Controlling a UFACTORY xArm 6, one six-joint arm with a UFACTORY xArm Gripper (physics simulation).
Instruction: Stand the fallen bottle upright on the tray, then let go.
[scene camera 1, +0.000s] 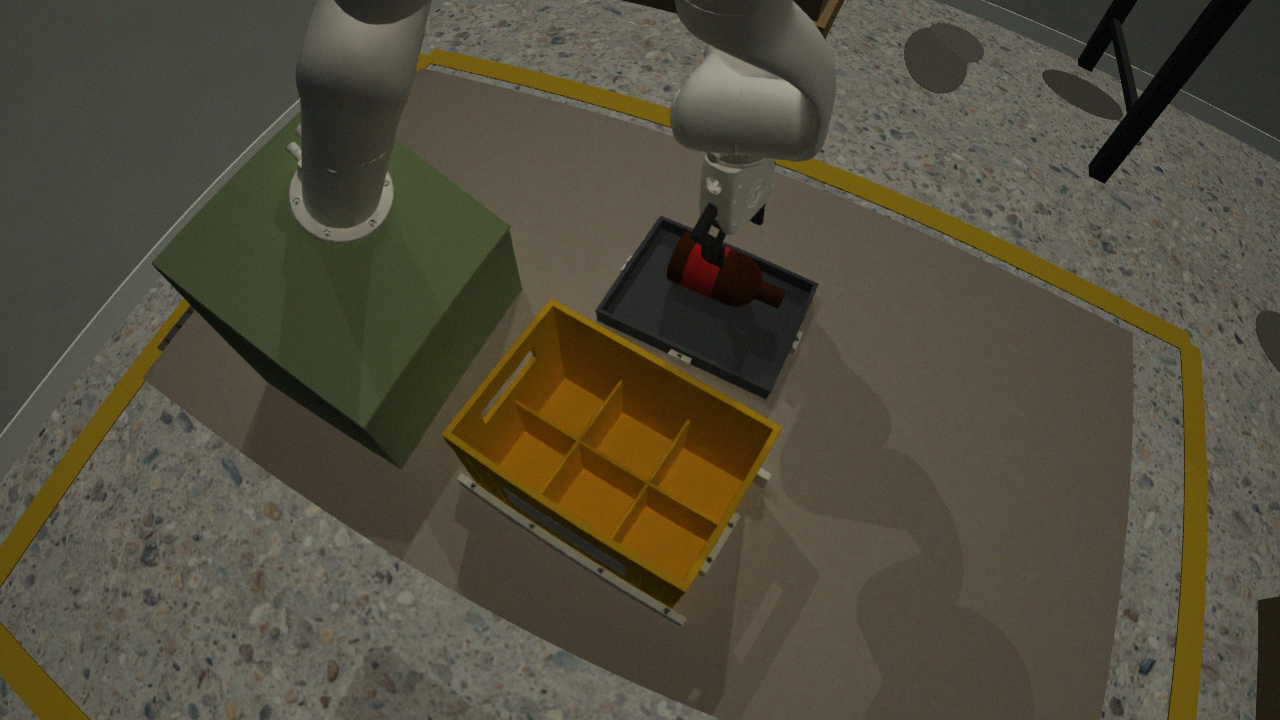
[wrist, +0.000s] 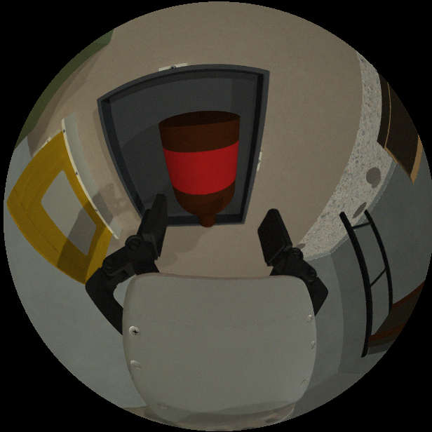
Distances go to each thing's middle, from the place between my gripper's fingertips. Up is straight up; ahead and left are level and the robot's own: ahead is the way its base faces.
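Scene:
You'd find the brown bottle (scene camera 1: 739, 281) 6 cm below my hand, and it's 1 cm ahead of the hand and 1 cm to the right of it too.

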